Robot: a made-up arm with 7 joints.
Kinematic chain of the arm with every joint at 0, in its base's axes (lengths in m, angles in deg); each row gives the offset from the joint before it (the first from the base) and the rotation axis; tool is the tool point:
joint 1: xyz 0 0 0 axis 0 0.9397 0.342
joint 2: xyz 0 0 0 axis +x
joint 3: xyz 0 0 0 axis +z
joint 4: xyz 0.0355 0 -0.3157 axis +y
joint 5: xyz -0.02 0 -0.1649 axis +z
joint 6: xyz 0 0 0 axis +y
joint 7: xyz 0 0 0 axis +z
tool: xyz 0 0 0
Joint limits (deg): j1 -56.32..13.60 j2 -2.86..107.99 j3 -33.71..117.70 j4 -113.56..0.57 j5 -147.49..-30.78 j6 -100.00..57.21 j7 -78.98..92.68
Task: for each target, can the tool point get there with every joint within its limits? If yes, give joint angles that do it. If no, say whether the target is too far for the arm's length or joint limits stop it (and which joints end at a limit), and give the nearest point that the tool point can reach.
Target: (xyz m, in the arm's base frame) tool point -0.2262 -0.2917 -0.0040
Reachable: no: joint limits stop it (at a limit: joint 1, joint 2, joint 3, joint 4) | nearest point 0.1092 -0.1102 -0.2928 | short by 0.478 m
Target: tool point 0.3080 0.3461 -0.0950
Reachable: yes | joints -47.92 44.74 64.97 -38.95 -58.69 16.80 64.82
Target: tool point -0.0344 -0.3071 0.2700
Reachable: no: joint limits stop it (at a limit: joint 1, joint 2, joint 3, joint 4) | nearest point 0.2605 -0.1986 -0.0499 | short by 0.448 m
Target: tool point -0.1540 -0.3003 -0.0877
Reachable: no: joint limits stop it (at a limit: joint 1, joint 2, joint 3, joint 4) | nearest point 0.1092 -0.1102 -0.2928 | short by 0.384 m
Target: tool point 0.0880 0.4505 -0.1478
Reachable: yes | joints -7.63 63.08 53.78 -23.07 -88.78 42.31 26.35
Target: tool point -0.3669 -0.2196 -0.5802
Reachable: no: too far | nearest point -0.1115 -0.0165 -0.4672 | short by 0.345 m
